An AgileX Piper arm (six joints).
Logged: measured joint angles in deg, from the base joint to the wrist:
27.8 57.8 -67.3 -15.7 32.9 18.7
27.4 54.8 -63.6 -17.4 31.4 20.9
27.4 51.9 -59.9 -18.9 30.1 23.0
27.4 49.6 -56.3 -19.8 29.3 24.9
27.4 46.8 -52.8 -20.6 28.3 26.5
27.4 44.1 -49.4 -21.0 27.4 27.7
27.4 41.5 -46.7 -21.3 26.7 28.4
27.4 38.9 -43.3 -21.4 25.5 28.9
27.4 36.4 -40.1 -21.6 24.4 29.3
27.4 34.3 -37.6 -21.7 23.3 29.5
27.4 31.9 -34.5 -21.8 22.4 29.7
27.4 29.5 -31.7 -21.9 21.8 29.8
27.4 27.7 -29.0 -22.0 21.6 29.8
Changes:
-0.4 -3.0 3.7 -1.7 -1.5 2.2
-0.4 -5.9 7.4 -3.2 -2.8 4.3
-0.4 -8.2 11.0 -4.1 -3.6 6.2
-0.4 -11.0 14.5 -4.9 -4.6 7.8
-0.4 -13.7 17.9 -5.3 -5.5 9.0
-0.4 -16.3 20.6 -5.6 -6.2 9.7
-0.4 -18.9 24.0 -5.7 -7.4 10.2
-0.4 -21.4 27.2 -5.9 -8.5 10.6
-0.4 -23.5 29.7 -6.0 -9.6 10.8
-0.4 -25.9 32.8 -6.1 -10.5 11.0
-0.4 -28.3 35.6 -6.2 -11.1 11.1
-0.4 -30.1 38.3 -6.3 -11.3 11.1

